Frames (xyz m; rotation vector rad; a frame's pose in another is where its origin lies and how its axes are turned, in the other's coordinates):
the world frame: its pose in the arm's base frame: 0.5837 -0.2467 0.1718 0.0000 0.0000 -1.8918
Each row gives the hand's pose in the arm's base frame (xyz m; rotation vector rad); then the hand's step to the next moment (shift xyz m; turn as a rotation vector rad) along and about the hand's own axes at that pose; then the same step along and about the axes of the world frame.
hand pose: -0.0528 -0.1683 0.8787 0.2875 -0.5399 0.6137
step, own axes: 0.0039 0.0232 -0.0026 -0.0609 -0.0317 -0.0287
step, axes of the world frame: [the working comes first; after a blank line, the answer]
step, axes of the arm's base frame: -0.0105 0.0211 0.0023 -0.0111 -0.0416 -0.0607

-0.0167 -0.0166 0.0023 0.0430 0.0026 -0.0607
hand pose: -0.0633 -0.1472 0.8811 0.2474 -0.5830 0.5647
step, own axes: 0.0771 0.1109 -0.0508 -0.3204 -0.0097 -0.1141
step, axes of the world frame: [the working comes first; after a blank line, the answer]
step, axes of the arm's base frame: 0.0131 0.1433 0.0107 -0.1642 -0.1036 -0.2794

-0.1401 -0.0328 0.0107 0.1501 -0.1232 -0.2794
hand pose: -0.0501 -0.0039 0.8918 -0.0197 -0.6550 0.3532
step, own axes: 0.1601 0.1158 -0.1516 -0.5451 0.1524 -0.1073
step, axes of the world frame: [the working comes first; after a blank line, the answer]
step, axes of the arm's base frame: 0.1721 0.1754 -0.0405 -0.3847 -0.0254 -0.4280

-0.2207 0.1080 -0.0405 0.1455 -0.3571 -0.4280
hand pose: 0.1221 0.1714 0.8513 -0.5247 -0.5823 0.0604
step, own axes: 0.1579 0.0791 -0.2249 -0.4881 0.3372 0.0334
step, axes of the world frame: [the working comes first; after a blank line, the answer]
step, axes of the arm's base frame: 0.2606 -0.0024 -0.1176 -0.3961 0.2104 -0.3897

-0.0800 0.2481 -0.1176 -0.0747 -0.4423 -0.3897
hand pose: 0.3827 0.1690 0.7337 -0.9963 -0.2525 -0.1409
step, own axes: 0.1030 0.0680 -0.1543 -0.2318 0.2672 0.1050
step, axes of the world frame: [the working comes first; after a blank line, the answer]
step, axes of the arm's base frame: 0.1373 -0.0938 -0.1068 -0.1763 0.2327 -0.2257

0.0457 0.1599 -0.1068 -0.1652 -0.2407 -0.2257
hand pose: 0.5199 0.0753 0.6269 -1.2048 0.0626 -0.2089
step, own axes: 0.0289 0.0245 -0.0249 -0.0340 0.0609 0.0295
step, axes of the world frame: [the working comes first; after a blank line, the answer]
step, axes of the arm's base frame: 0.0275 -0.0201 -0.0299 -0.0208 0.0545 -0.0483

0.0104 0.0324 -0.0299 -0.0451 -0.0370 -0.0483
